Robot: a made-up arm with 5 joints.
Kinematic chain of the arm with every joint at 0, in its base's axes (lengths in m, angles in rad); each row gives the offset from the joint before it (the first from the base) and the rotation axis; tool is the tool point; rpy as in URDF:
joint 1: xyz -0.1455 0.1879 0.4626 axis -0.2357 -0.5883 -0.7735
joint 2: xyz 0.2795 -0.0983 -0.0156 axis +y
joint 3: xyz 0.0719 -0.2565 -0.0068 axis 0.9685 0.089 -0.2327
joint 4: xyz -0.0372 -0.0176 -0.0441 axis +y
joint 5: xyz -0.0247 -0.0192 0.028 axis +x
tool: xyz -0.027 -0.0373 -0.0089 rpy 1.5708 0 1.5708
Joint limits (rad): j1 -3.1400..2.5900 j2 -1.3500..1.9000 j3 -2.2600..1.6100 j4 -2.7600..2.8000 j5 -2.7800..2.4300
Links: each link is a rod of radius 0.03 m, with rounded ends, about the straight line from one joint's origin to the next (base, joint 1, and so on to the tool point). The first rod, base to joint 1, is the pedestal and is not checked.
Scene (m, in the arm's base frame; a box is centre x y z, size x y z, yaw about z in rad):
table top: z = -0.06
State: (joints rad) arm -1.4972 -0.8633 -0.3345 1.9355 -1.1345
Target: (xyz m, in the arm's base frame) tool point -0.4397 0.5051 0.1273
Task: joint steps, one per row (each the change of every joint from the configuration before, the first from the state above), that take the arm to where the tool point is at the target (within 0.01 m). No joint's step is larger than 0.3 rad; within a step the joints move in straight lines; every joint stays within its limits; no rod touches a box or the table.
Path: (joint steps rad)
1: -0.2688 0.0542 0.0718 -0.0850 0.0510
2: -0.2689 0.0541 0.0717 -0.0851 0.0510
3: -0.2688 0.0542 0.0718 -0.0850 0.0510
4: -0.2688 0.0542 0.0718 -0.0851 0.0510
5: -0.2688 0.0542 0.0718 -0.0850 0.0510

